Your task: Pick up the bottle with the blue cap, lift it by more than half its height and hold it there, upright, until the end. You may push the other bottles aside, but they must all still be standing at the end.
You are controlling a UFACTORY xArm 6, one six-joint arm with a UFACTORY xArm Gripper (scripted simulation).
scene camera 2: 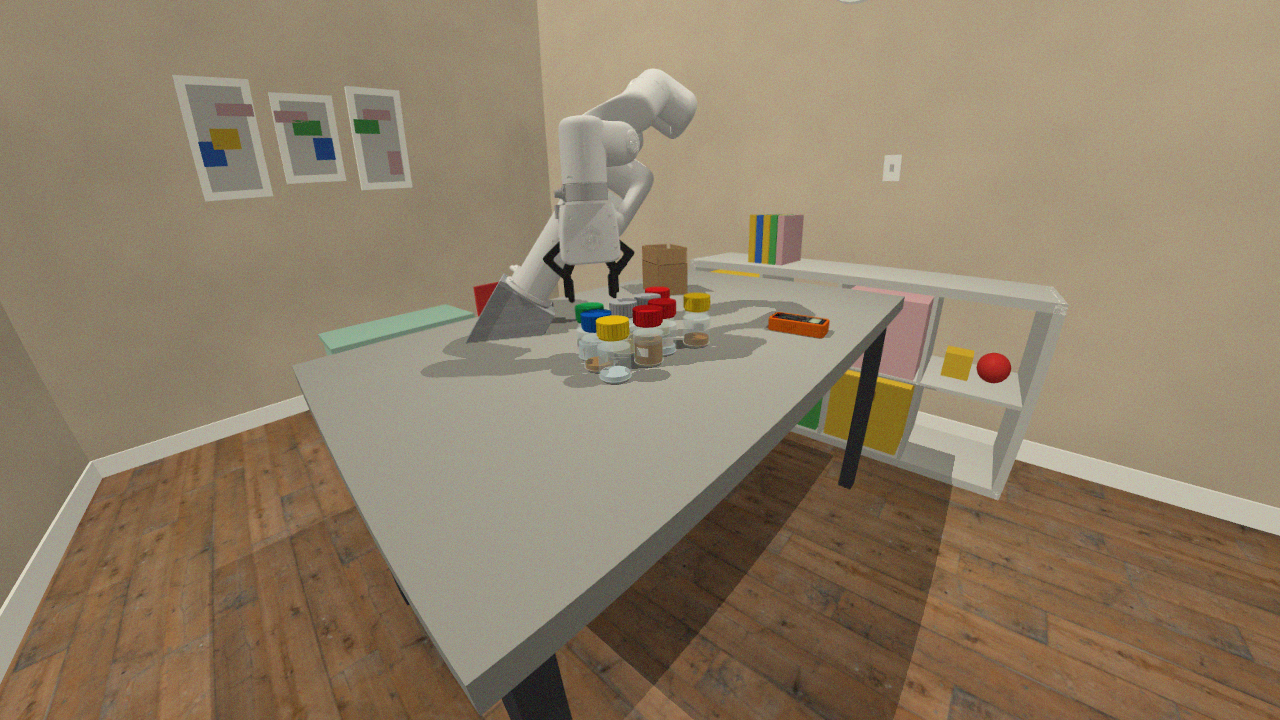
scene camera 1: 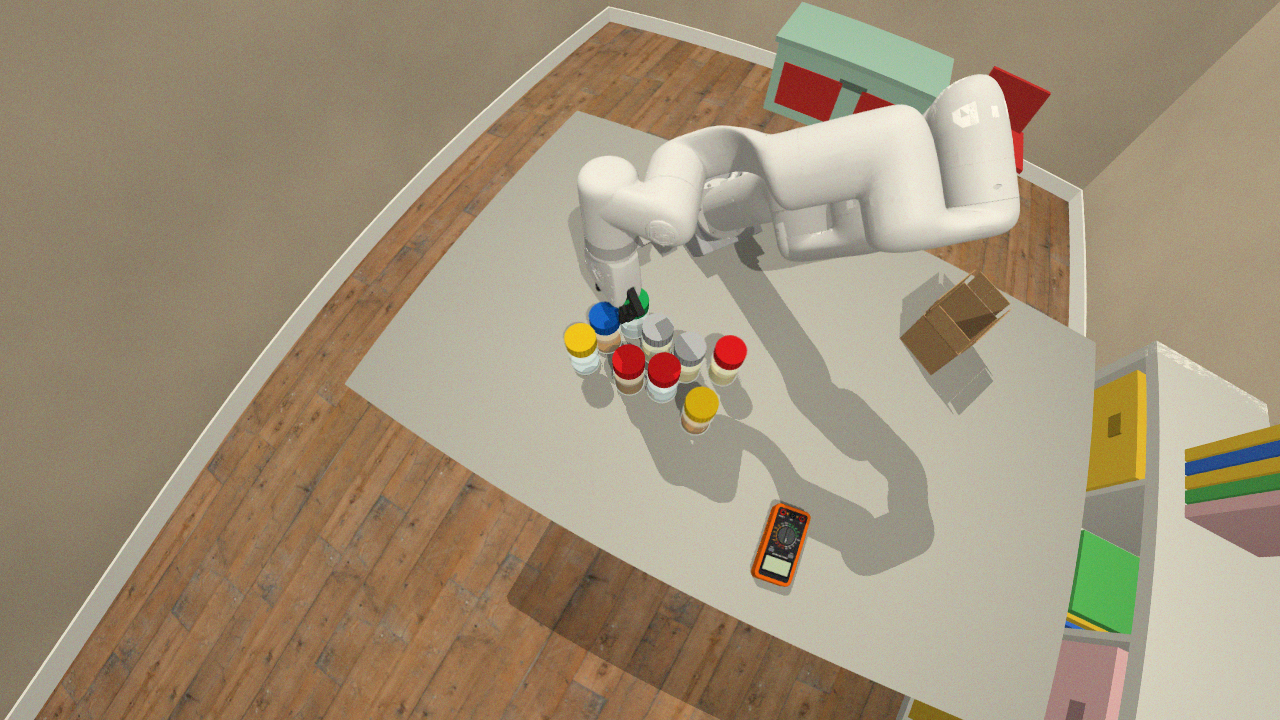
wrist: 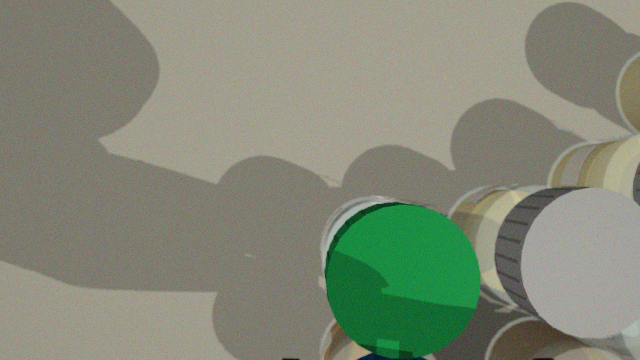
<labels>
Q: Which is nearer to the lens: the blue-capped bottle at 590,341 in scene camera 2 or the orange multimeter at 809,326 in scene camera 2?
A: The blue-capped bottle.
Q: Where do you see a blue-capped bottle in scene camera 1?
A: At 603,317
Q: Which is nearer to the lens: the cardboard box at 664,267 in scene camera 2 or the yellow-capped bottle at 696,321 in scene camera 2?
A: The yellow-capped bottle.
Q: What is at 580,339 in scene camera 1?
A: A yellow-capped bottle.
</labels>
